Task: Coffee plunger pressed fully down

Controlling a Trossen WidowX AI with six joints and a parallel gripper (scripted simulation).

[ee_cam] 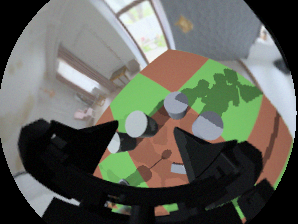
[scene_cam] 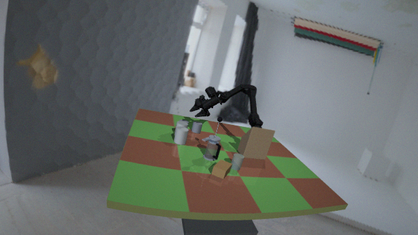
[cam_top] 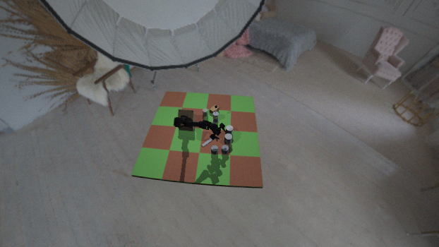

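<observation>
My gripper tip is 7 cm past the coffee press, 35 cm to the right of it and 4 cm above it. From my gripper tip the other things lie so: flat bar: 16 cm behind, 2 cm to the left, 16 cm below; tan cube: 8 cm behind, 51 cm to the left, 13 cm below.
</observation>
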